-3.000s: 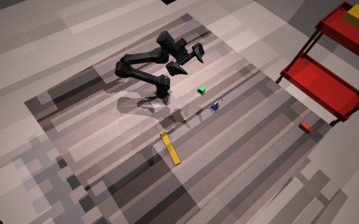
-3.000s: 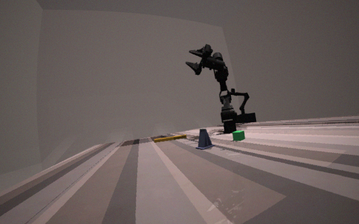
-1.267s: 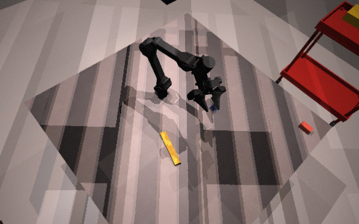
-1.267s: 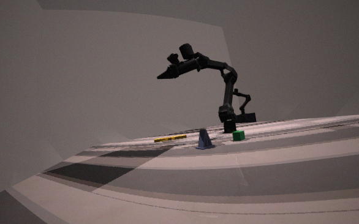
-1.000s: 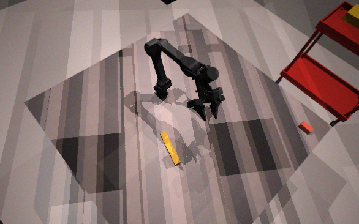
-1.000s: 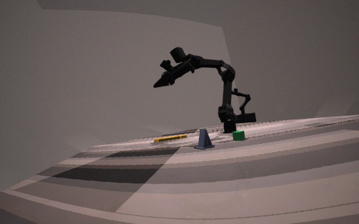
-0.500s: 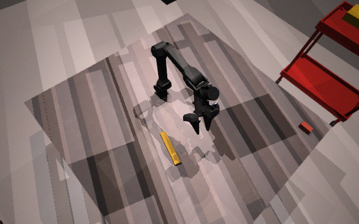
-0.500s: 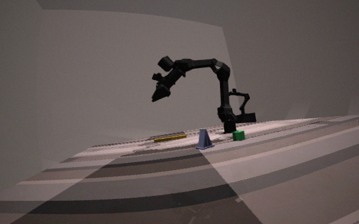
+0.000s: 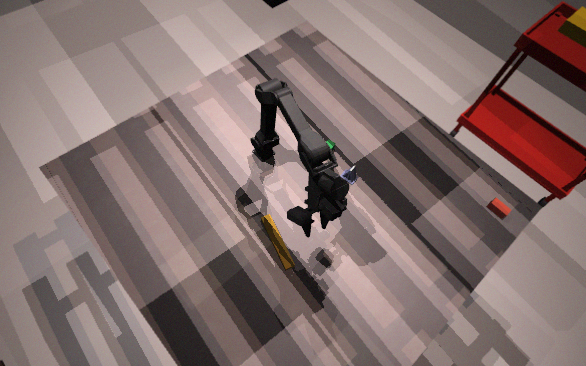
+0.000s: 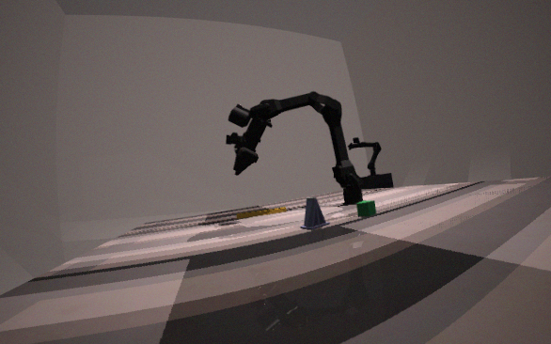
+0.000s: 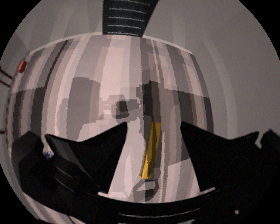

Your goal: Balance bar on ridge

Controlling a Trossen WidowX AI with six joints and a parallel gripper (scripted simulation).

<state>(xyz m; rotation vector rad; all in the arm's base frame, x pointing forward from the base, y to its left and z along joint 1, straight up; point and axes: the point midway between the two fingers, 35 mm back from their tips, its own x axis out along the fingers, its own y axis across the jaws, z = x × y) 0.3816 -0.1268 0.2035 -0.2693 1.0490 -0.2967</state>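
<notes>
Right now my gripper tip is 170 mm above the yellow bar, 90 mm past it and 60 mm to the left of it. Also, from my gripper tip: small red block (640 mm to the left, 340 mm ahead, 160 mm below); then green cube (350 mm to the left, 250 mm behind, 160 mm below).
</notes>
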